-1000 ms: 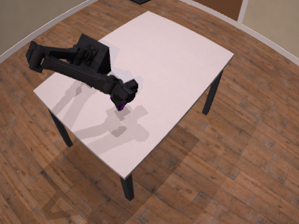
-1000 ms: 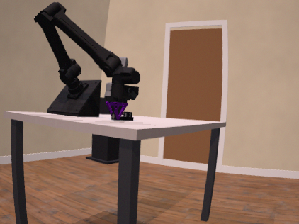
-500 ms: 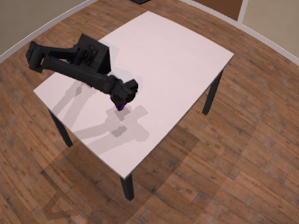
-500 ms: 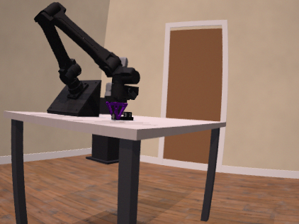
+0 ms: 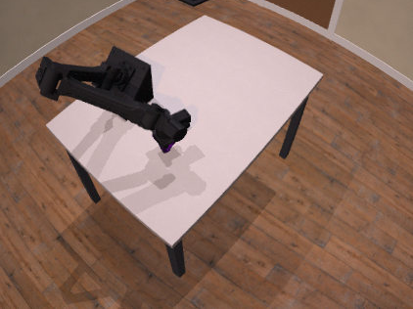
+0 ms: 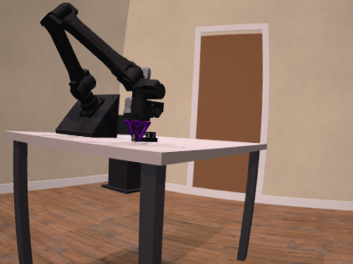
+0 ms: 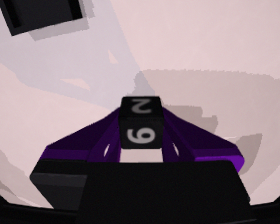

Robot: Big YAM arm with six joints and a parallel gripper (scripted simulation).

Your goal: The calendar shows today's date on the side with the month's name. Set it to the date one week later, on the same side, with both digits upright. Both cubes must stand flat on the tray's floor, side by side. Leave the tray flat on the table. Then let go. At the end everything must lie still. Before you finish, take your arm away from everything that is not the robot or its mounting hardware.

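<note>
My gripper is now right at the black date cube. Also, from my hand: black tray: 120 mm to the left, 40 mm behind, 10 mm below.
</note>
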